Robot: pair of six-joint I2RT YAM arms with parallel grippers.
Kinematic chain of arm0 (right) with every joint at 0, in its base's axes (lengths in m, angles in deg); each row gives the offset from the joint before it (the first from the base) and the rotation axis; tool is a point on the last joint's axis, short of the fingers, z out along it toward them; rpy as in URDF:
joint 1: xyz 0 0 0.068 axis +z
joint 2: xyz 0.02 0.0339 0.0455 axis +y
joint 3: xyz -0.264 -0.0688 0 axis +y
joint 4: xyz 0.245 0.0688 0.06 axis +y
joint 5: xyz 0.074 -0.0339 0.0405 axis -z
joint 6: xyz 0.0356 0 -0.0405 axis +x
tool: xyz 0 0 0 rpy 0 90 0
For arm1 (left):
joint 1: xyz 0 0 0.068 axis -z
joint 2: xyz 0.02 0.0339 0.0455 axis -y
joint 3: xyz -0.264 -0.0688 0 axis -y
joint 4: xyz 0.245 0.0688 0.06 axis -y
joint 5: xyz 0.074 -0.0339 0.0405 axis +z
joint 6: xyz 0.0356 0 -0.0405 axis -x
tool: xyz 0 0 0 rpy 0 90 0
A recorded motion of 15 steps. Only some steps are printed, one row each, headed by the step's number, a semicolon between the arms.
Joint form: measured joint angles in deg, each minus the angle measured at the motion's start. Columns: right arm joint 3, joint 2, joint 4, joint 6, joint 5, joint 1; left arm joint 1, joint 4, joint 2, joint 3, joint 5, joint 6.
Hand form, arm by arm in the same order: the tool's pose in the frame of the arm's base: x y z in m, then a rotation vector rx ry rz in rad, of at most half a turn. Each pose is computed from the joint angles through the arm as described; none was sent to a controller.
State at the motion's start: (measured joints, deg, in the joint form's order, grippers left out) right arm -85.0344 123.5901 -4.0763 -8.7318 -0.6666 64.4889; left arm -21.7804 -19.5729 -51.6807 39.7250 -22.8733 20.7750
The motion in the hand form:
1: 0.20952 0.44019 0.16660 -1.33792 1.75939 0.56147; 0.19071 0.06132 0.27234 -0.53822 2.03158 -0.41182
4: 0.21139 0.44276 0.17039 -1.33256 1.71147 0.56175; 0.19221 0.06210 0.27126 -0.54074 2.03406 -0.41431
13: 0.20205 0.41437 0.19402 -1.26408 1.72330 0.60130; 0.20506 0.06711 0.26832 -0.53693 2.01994 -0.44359
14: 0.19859 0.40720 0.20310 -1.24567 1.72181 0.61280; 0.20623 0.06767 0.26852 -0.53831 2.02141 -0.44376
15: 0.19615 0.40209 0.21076 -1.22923 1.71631 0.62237; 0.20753 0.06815 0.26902 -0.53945 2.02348 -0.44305
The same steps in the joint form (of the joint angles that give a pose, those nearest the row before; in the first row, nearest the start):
1: -0.28 0.26 -0.98 -0.85 -0.13 0.00; 0.00 0.02 -0.13 0.00 0.02 0.00
4: -0.59 0.41 -3.04 -2.23 -0.09 -0.07; -0.07 0.33 -0.63 0.00 -0.09 0.04
13: 7.15 -7.69 -4.79 0.63 -0.15 -0.55; -0.24 4.31 -4.22 0.39 -1.46 0.87
14: 8.76 -10.10 -4.76 1.36 -0.09 -0.55; -0.26 4.33 -4.59 0.63 -1.46 0.87
15: 9.83 -11.91 -4.87 1.86 0.00 -0.55; -0.24 4.26 -4.98 0.96 -1.40 0.85

